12 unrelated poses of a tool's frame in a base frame.
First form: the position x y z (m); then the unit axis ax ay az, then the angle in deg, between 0 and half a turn.
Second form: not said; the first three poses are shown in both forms.
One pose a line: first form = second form
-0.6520 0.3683 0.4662 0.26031 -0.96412 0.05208 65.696 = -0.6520 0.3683 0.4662 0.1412 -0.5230 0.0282 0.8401
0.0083 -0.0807 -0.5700 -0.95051 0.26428 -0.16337 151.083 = 0.0083 -0.0807 -0.5700 -0.9204 0.2559 -0.1582 0.2497
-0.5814 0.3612 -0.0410 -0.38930 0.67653 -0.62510 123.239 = -0.5814 0.3612 -0.0410 -0.3425 0.5952 -0.5500 0.4753
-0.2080 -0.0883 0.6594 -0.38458 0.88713 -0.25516 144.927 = -0.2080 -0.0883 0.6594 -0.3667 0.8459 -0.2433 0.3013
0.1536 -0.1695 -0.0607 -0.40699 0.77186 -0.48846 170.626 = 0.1536 -0.1695 -0.0607 -0.4056 0.7693 -0.4868 0.0817
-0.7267 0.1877 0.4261 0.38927 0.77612 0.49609 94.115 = -0.7267 0.1877 0.4261 0.2850 0.5681 0.3632 0.6813
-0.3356 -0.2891 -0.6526 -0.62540 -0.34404 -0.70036 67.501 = -0.3356 -0.2891 -0.6526 -0.3475 -0.1911 -0.3891 0.8315
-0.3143 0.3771 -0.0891 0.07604 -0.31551 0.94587 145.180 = -0.3143 0.3771 -0.0891 0.0726 -0.3011 0.9025 0.2992
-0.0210 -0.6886 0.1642 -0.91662 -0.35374 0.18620 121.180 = -0.0210 -0.6886 0.1642 -0.7985 -0.3082 0.1622 0.4911
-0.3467 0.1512 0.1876 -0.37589 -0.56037 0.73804 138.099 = -0.3467 0.1512 0.1876 -0.3510 -0.5233 0.6892 0.3576
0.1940 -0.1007 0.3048 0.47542 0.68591 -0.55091 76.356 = 0.1940 -0.1007 0.3048 0.2939 0.4240 -0.3405 0.7861
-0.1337 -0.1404 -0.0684 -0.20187 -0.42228 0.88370 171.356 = -0.1337 -0.1404 -0.0684 -0.2013 -0.4211 0.8812 0.0754
